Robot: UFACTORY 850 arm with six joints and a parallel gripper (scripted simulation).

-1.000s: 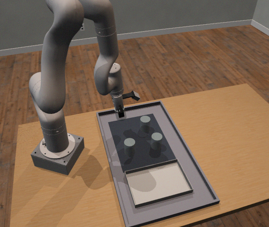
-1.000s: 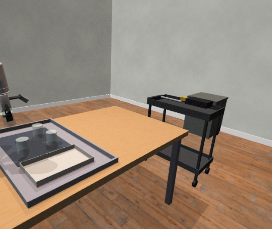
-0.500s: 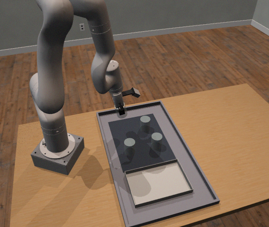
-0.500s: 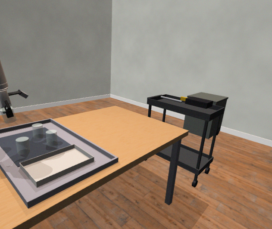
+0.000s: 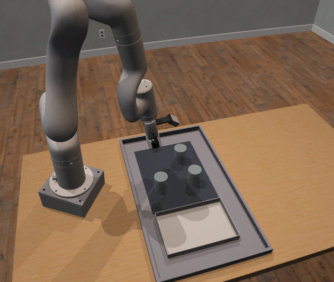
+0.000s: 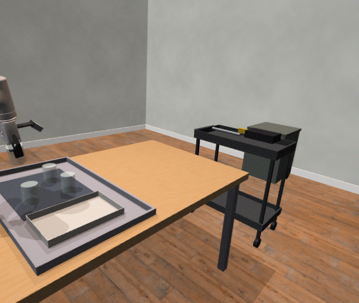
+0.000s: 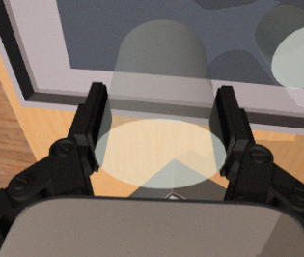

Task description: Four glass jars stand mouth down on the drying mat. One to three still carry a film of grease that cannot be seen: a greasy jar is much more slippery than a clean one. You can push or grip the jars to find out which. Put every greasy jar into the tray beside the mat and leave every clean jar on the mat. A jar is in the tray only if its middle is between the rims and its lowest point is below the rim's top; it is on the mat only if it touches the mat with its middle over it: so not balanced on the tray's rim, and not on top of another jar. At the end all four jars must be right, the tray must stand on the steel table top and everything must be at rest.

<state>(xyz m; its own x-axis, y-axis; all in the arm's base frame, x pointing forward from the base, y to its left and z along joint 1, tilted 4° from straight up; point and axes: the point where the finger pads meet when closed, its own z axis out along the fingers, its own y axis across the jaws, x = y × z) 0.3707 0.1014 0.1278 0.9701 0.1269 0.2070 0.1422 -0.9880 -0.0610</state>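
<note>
My gripper is now 130 mm short of the pale tray, 350 mm to the left of it and 190 mm above it. Also, from my hand: dark drying mat (90 mm ahead, 40 mm to the right, 200 mm below); then rimmed steel table top (120 mm ahead, 140 mm to the right, 200 mm below).
</note>
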